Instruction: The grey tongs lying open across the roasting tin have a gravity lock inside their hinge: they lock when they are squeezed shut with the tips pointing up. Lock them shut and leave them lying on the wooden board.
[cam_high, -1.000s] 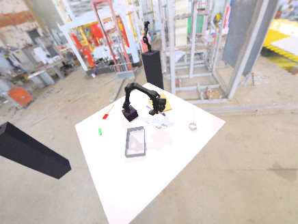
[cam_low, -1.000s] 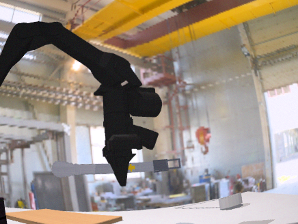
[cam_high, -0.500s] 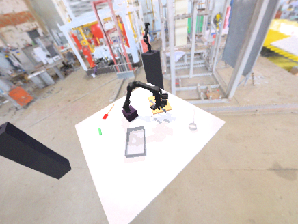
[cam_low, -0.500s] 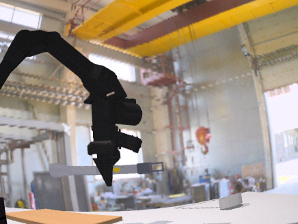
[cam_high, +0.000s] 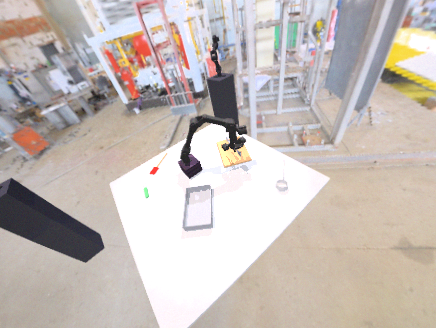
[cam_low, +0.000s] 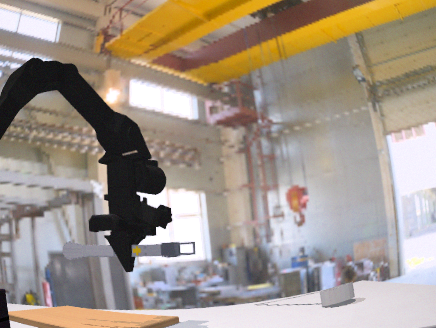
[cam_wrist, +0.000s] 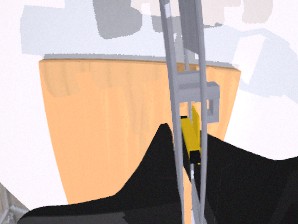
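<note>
Now: the yellow piece 40 mm above my gripper tip, 20 mm ahead of it and 10 mm to the right of it. From my gripper tip the other things lie so: grey roasting tin 480 mm to the right, 100 mm below, 90 mm ahead; wooden board 130 mm behind, 120 mm below, 90 mm to the left.
</note>
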